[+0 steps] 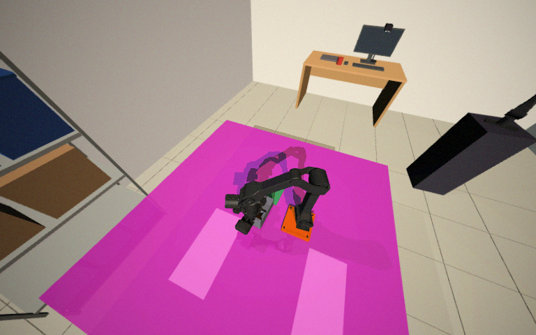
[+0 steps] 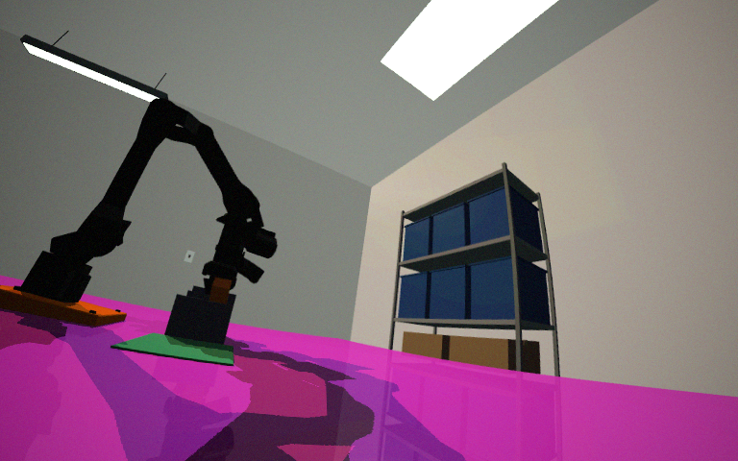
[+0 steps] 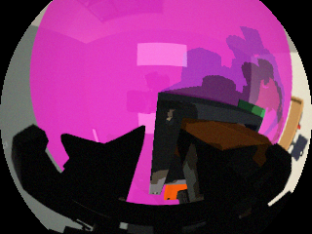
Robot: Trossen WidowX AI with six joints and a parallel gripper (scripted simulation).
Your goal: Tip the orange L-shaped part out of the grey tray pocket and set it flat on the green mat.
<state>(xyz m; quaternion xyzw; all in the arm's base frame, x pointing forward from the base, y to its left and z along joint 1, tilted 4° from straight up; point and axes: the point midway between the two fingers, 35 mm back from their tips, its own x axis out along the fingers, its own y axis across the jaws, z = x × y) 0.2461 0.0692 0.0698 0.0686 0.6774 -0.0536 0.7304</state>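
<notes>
The orange L-shaped part lies 5 cm to the right of my gripper tip, 1 cm behind it and 1 cm above it.
</notes>
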